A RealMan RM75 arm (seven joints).
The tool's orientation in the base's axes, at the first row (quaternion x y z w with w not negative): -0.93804 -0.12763 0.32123 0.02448
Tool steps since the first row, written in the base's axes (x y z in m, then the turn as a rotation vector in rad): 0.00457 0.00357 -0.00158 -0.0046 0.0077 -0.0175; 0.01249 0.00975 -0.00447 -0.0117 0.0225 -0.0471; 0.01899 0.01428 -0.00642 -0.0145 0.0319 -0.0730; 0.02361 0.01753 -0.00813 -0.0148 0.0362 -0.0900; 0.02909 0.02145 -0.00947 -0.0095 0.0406 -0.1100; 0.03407 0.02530 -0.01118 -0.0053 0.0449 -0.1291; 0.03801 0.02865 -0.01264 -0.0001 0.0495 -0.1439; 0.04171 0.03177 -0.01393 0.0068 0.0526 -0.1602
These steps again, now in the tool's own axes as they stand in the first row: 0.00533 -0.00222 -0.00166 0.0089 -0.0062 0.0164; 0.01466 -0.00605 -0.00441 0.0249 -0.0183 0.0436; 0.02192 -0.00873 -0.00699 0.0406 -0.0247 0.0655; 0.02729 -0.01062 -0.00857 0.0517 -0.0268 0.0790; 0.03326 -0.01301 -0.01098 0.0687 -0.0273 0.0915; 0.03905 -0.01539 -0.01280 0.0844 -0.0281 0.1039; 0.04378 -0.01756 -0.01416 0.0984 -0.0294 0.1123; 0.04816 -0.01958 -0.01550 0.1141 -0.0288 0.1209
